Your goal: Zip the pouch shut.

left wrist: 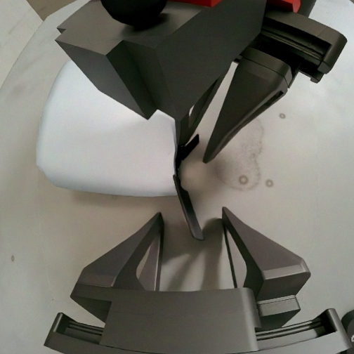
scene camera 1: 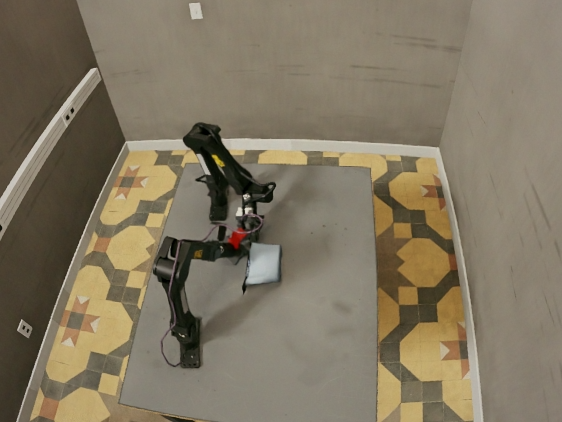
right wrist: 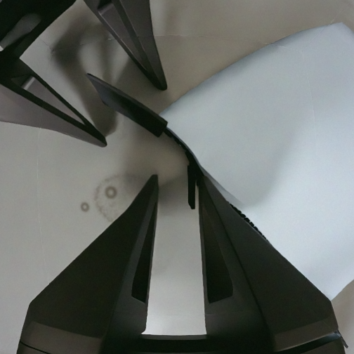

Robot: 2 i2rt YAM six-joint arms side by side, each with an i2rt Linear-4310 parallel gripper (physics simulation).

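Note:
The pale blue pouch (scene camera 1: 265, 265) (left wrist: 110, 145) (right wrist: 260, 125) lies on the grey surface, its black zipper (right wrist: 248, 220) along one edge. A dark flat end tab (left wrist: 189, 210) (right wrist: 127, 105) sticks out from the zipper's near end. A short black pull (left wrist: 191, 145) (right wrist: 191, 187) hangs beside the zipper. My left gripper (left wrist: 191, 215) (right wrist: 132, 114) is partly open, with the end tab's tip between its fingers, not gripped. My right gripper (left wrist: 194, 151) (right wrist: 178, 182) is narrowly open; the pull is between its fingertips, close to one finger, with a gap to the other.
Both arms reach in from the left of the grey mat (scene camera 1: 325, 200), their grippers close together at the pouch's zipper corner. The red block (scene camera 1: 236, 239) on the right arm sits near the left gripper. Patterned floor tiles (scene camera 1: 402, 230) surround the mat, with walls beyond.

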